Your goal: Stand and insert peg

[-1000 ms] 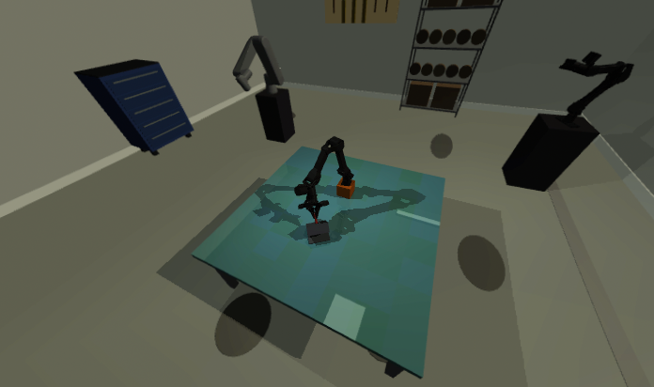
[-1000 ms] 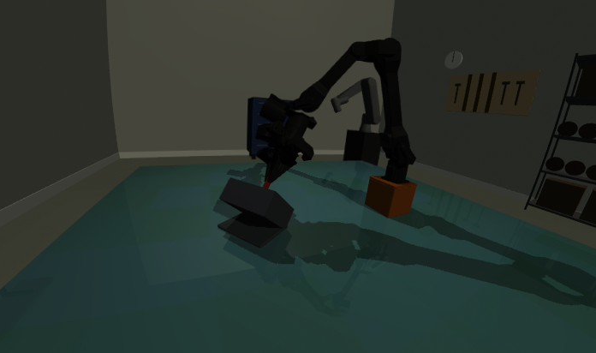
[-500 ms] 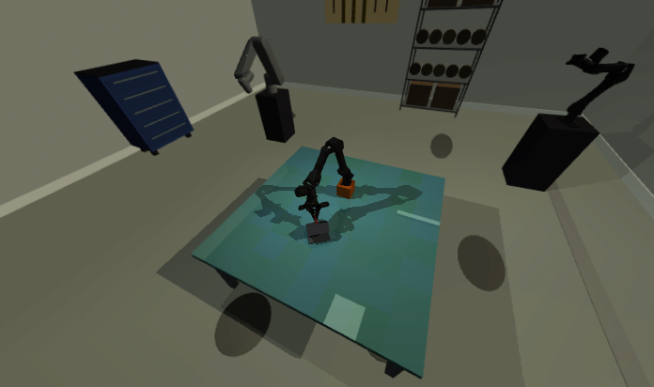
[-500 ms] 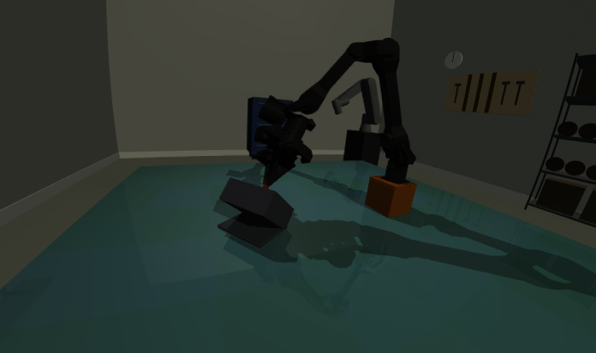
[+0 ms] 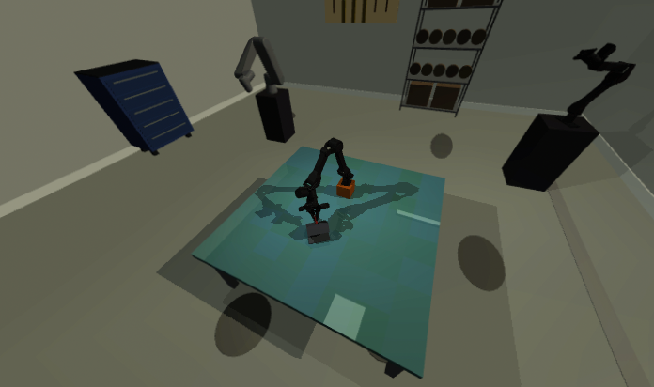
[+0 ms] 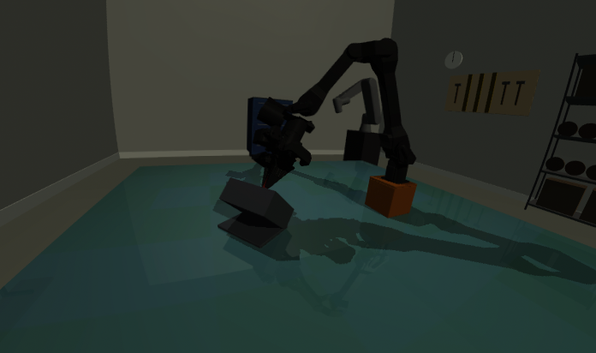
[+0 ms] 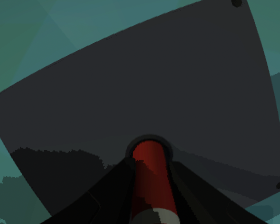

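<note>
Now: gripper tip 10 mm past the red peg, 10 mm to the left of it and 10 mm below it. Also, from my gripper tip: dark sloped panel: 20 mm ahead, 20 mm to the left, 30 mm below.
</note>
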